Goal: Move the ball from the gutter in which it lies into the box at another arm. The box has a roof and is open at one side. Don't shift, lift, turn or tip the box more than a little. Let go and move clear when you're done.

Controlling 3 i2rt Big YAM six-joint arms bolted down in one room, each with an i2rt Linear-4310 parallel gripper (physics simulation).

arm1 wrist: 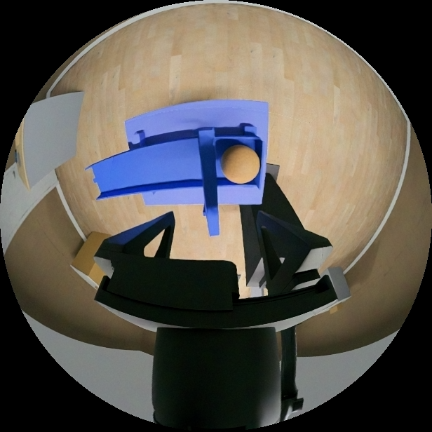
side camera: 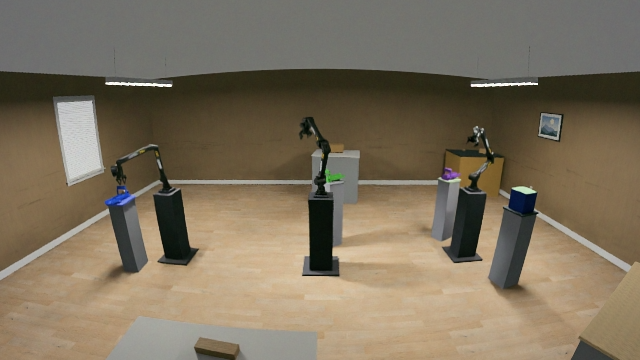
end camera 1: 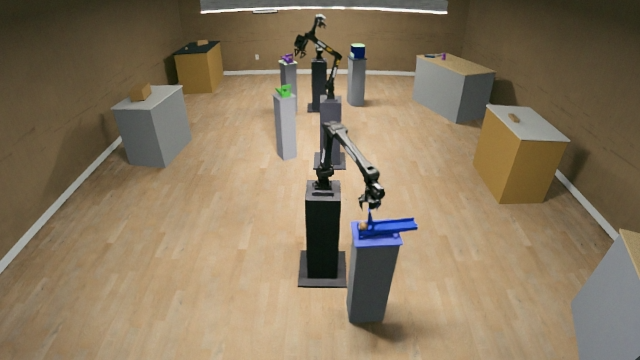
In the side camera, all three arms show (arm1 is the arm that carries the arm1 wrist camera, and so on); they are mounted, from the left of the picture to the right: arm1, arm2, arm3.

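The orange-tan ball (arm1 wrist: 240, 164) (end camera 1: 363, 226) lies at the closed end of the blue gutter (arm1 wrist: 150, 167) (end camera 1: 392, 227) (side camera: 119, 200), beside its upright blue handle (arm1 wrist: 210, 175). My arm1 gripper (arm1 wrist: 216, 212) (side camera: 120, 182) is open and points down above the gutter, with the handle's top near the gap between its fingers. The near arm's gripper (end camera 1: 370, 205) hangs over the gutter in the end view. A dark blue box (end camera 1: 357, 51) (side camera: 522, 201) with a pale green roof stands by arm3; its open side is unclear. My arm2 gripper (side camera: 303, 135) and arm3 gripper (side camera: 470, 141) are raised, too small to judge.
The gutter stands on a grey pedestal (end camera 1: 372, 285) (side camera: 129, 235). The box stands on another pedestal (end camera 1: 356, 82) (side camera: 511, 245). A green fixture (end camera 1: 284, 91) (side camera: 334, 176) and a purple fixture (end camera 1: 287, 58) (side camera: 450, 173) stand on pale pedestals. Cabinets stand along the walls.
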